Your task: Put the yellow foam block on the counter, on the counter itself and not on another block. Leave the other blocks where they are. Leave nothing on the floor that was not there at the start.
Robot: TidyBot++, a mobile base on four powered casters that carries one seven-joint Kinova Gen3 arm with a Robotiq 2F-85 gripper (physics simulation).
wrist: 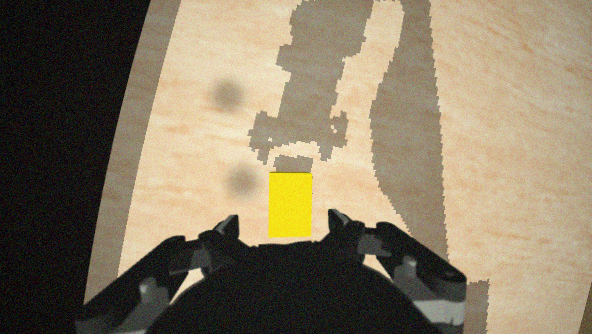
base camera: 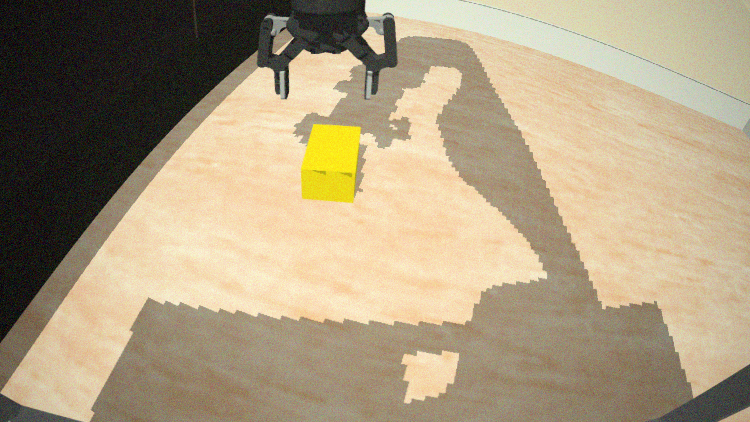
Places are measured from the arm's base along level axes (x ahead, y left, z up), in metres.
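Pixels of known places: gripper, fingertip midpoint: (wrist: 284, 221) (base camera: 325, 95).
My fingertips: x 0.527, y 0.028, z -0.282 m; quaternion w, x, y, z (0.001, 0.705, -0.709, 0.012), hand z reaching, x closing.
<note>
Behind a point stands the place of what it marks.
The yellow foam block (base camera: 332, 149) @[z -0.352, x 0.518, y 0.018 m] (wrist: 290, 205) @[z -0.352, x 0.524, y 0.018 m] lies flat on the light wood-patterned floor (base camera: 236, 236) @[z -0.397, x 0.418, y 0.121 m] (wrist: 190, 130) @[z -0.397, x 0.642, y 0.169 m]. My gripper (base camera: 325, 91) @[z -0.282, x 0.527, y 0.028 m] (wrist: 284, 221) @[z -0.282, x 0.527, y 0.028 m] is open and empty. It hangs above the block, with a gap between the fingertips and the block's top. In the wrist view the block shows between the two fingertips, reaching a little beyond them, with its long side pointing away from the gripper's body. The counter's top and the other blocks do not show in either view.
A black, upright-looking surface (base camera: 104, 94) @[z -0.227, x 0.460, y 0.276 m] (wrist: 55, 125) @[z -0.326, x 0.639, y 0.287 m] runs along the left, with a shaded strip of floor beside it. A pale wall (base camera: 655, 36) @[z -0.235, x 1.025, y -0.807 m] with a white baseboard (base camera: 524, 39) @[z -0.377, x 1.111, y -0.445 m] stands at the back right. The robot's shadow lies across the floor.
</note>
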